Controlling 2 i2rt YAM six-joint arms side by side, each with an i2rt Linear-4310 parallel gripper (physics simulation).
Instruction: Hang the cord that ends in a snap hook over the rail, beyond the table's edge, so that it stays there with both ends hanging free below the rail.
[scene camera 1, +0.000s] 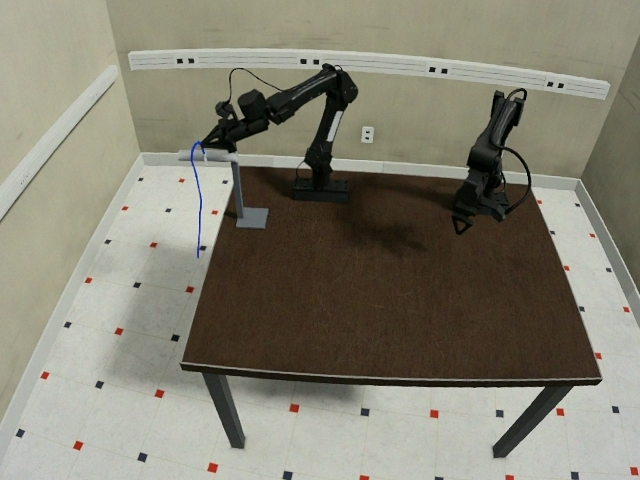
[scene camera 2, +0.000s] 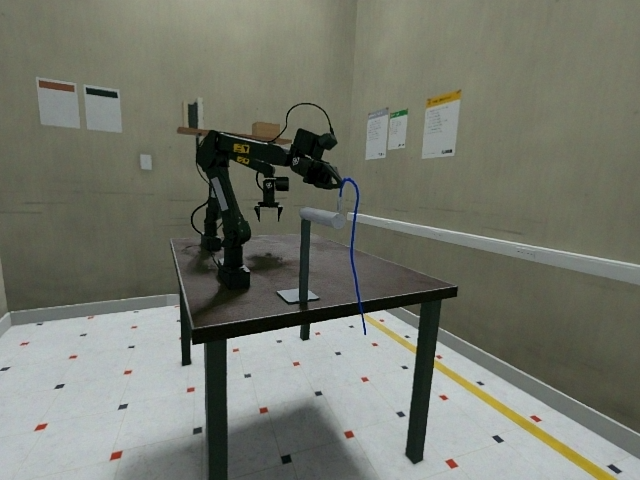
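Where they show: left gripper, between the fingertips: (scene camera 1: 462, 225) (scene camera 2: 268, 221); right gripper, between the fingertips: (scene camera 1: 200, 145) (scene camera 2: 342, 185); left arm's base, origin of its link: (scene camera 2: 210, 237); right arm's base, origin of its link: (scene camera 1: 320, 186) (scene camera 2: 233, 267).
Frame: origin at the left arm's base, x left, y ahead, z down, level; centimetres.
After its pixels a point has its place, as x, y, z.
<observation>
The blue cord (scene camera 1: 200, 198) @[-96.8, 21.1, -11.9] (scene camera 2: 352, 253) @[-97.2, 20.8, -11.2] arches above the rail (scene camera 1: 222, 156) @[-90.2, 12.7, -22.2] (scene camera 2: 320, 217) @[-99.0, 9.2, -21.5] near its free end. Its long part hangs past the rail, in front of it in scene camera 1 and to the right of its end in scene camera 2. The pale snap hook (scene camera 1: 205, 159) @[-94.0, 18.3, -24.9] (scene camera 2: 339, 205) @[-94.5, 17.4, -24.1] is at the short end, close to the rail; whether it touches cannot be told. My right gripper (scene camera 1: 202, 144) @[-95.0, 17.7, -29.4] (scene camera 2: 340, 184) @[-95.0, 17.7, -29.4] is shut on the cord near the hook, above the rail. My left gripper (scene camera 1: 480, 225) (scene camera 2: 269, 220) @[-15.2, 25.8, -9.5] is open and empty, pointing down above the table.
The rail stands on a grey post (scene camera 1: 238, 191) @[-86.5, 12.3, -8.0] (scene camera 2: 305, 258) @[-88.0, 11.1, -8.4] with a flat base plate (scene camera 1: 252, 218) @[-82.8, 11.9, 4.1] (scene camera 2: 287, 294) @[-81.8, 8.5, 4.2] near the table's edge. The rail reaches out past the edge of the dark table (scene camera 1: 361, 289) @[-45.8, 40.8, 4.8] (scene camera 2: 392, 284) @[-84.7, 48.0, 4.8]. A wall shelf (scene camera 2: 187, 130) is behind the arms.
</observation>
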